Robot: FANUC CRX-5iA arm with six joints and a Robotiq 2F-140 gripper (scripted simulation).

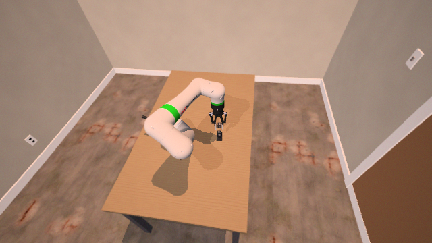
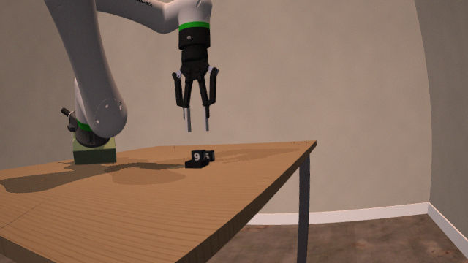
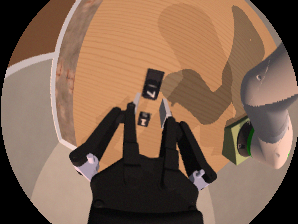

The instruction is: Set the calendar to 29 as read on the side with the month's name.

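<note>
Now: the black calendar tray 120 mm below my hand and 20 mm to the right of it.
</note>
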